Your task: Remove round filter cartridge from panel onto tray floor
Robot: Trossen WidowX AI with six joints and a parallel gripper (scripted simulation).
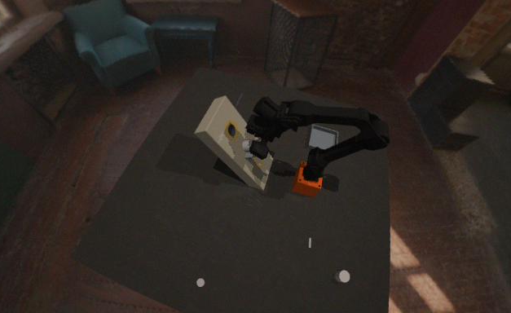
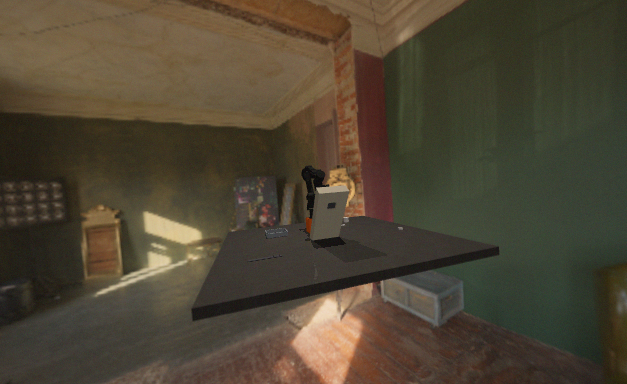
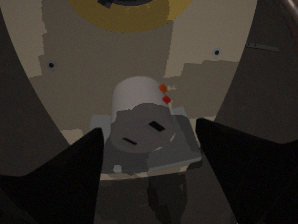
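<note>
Right now the round filter cartridge is 1 cm ahead of my gripper tip and 2 cm below it. The rest, counted from my gripper tip: tray: 37 cm behind, 21 cm to the right, 20 cm below; then grey bracket: 1 cm to the left, 5 cm below; then beige service panel: 5 cm ahead, 3 cm below.
</note>
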